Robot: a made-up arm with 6 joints.
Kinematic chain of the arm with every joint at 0, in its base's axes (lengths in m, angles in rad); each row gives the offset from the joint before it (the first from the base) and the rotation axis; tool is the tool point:
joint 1: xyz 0 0 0.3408 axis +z
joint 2: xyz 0 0 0 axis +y
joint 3: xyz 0 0 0.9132 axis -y
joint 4: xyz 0 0 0 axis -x
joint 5: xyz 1.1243 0 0 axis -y
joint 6: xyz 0 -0.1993 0 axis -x
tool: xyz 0 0 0
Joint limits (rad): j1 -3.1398..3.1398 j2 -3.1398..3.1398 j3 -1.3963..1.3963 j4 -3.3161..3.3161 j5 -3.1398..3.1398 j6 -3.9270..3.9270
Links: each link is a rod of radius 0.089 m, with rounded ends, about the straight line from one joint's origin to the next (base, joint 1, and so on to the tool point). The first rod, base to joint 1, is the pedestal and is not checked.
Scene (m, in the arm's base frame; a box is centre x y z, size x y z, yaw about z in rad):
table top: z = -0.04
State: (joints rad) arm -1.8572 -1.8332 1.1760 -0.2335 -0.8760 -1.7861
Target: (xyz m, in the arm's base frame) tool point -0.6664 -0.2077 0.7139
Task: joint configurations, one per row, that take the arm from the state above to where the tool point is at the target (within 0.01 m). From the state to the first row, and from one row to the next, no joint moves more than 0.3 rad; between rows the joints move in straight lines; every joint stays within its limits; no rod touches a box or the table.
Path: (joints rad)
1: -1.9604 -1.6276 0.9014 -0.2649 -0.8760 -1.7861
2: -2.0637 -1.4219 0.6267 -0.2963 -0.8760 -1.7861
3: -2.1669 -1.2163 0.3521 -0.3277 -0.8760 -1.7861
4: -2.2701 -1.0106 0.0775 -0.3591 -0.8760 -1.7861
5: -2.3734 -0.8050 -0.1971 -0.3904 -0.8760 -1.7861
6: -2.4766 -0.5994 -0.4718 -0.4218 -0.8760 -1.7861
7: -2.5799 -0.3937 -0.7464 -0.4532 -0.8760 -1.7861

